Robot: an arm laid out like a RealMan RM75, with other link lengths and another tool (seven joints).
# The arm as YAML. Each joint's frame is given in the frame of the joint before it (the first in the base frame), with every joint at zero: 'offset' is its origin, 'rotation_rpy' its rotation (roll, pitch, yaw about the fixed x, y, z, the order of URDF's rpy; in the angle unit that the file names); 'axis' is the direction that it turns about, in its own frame. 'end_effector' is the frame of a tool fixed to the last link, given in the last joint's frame.
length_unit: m
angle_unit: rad
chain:
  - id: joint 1
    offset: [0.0, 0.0, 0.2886]
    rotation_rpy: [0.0, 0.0, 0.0]
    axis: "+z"
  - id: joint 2
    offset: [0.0, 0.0, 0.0]
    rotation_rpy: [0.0, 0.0, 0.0]
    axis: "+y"
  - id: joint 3
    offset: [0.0, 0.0, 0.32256]
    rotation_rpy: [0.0, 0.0, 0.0]
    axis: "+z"
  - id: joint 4
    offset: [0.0, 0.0, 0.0]
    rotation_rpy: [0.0, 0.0, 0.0]
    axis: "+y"
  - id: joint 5
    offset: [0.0, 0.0, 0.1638]
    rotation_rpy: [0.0, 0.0, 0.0]
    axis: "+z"
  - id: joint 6
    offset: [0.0, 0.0, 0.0]
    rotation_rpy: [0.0, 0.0, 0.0]
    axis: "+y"
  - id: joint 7
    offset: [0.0, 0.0, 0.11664]
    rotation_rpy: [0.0, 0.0, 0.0]
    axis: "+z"
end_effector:
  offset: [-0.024, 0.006, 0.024]
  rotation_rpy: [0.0, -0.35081, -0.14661]
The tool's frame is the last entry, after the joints.
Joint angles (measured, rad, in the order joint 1, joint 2, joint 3, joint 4, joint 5, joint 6, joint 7), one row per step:
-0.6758, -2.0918, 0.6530, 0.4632, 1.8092, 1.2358, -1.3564
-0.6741, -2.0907, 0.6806, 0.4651, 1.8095, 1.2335, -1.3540
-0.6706, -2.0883, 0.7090, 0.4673, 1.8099, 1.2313, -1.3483
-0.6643, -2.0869, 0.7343, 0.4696, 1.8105, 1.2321, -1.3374
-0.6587, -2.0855, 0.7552, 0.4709, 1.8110, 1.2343, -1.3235
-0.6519, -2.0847, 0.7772, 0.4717, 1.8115, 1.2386, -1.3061
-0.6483, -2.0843, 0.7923, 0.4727, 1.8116, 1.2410, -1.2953
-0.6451, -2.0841, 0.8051, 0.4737, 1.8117, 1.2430, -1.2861
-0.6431, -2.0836, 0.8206, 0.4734, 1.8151, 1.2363, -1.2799
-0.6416, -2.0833, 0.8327, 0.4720, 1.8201, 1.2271, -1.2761
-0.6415, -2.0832, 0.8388, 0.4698, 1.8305, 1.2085, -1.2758
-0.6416, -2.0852, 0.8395, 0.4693, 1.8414, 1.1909, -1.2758
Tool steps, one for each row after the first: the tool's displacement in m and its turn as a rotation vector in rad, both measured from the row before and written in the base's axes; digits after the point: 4 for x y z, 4 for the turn. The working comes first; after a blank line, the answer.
Tool pose at each row, in the base's axes (x y z in m, rotation vector in rad; the steps are taken from these numbers as rounded here):
-0.2681, 0.3749, -0.0123, -2.6045, -1.0541, -0.4557
-0.2686, 0.3731, -0.0145, -2.6248, -1.0384, -0.4266
-0.2702, 0.3711, -0.0161, -2.6439, -1.0188, -0.3937
-0.2724, 0.3682, -0.0178, -2.6623, -0.9964, -0.3633
-0.2745, 0.3655, -0.0192, -2.6790, -0.9717, -0.3371
-0.2767, 0.3620, -0.0211, -2.6984, -0.9432, -0.3103
-0.2778, 0.3600, -0.0223, -2.7115, -0.9233, -0.2929
-0.2787, 0.3582, -0.0234, -2.7224, -0.9064, -0.2782
-0.2805, 0.3570, -0.0249, -2.7298, -0.8945, -0.2528
-0.2825, 0.3560, -0.0264, -2.7334, -0.8888, -0.2280
-0.2855, 0.3563, -0.0275, -2.7267, -0.8922, -0.1976
-0.2878, 0.3567, -0.0287, -2.7173, -0.8966, -0.1739

-0.0005, -0.0018, -0.0022, -0.0146, 0.0193, -0.0132
-0.0016, -0.0020, -0.0016, -0.0129, 0.0227, -0.0146
-0.0022, -0.0029, -0.0017, -0.0114, 0.0215, -0.0164
-0.0021, -0.0027, -0.0014, -0.0089, 0.0192, -0.0176
-0.0022, -0.0035, -0.0019, -0.0105, 0.0196, -0.0208
-0.0011, -0.0020, -0.0012, -0.0071, 0.0127, -0.0145
-0.0009, -0.0018, -0.0011, -0.0060, 0.0107, -0.0122
-0.0018, -0.0012, -0.0015, -0.0061, 0.0176, -0.0071
-0.0020, -0.0010, -0.0015, -0.0049, 0.0169, -0.0022
-0.0030, 0.0003, -0.0011, 0.0005, 0.0212, 0.0069
-0.0023, 0.0004, -0.0012, 0.0034, 0.0171, 0.0076

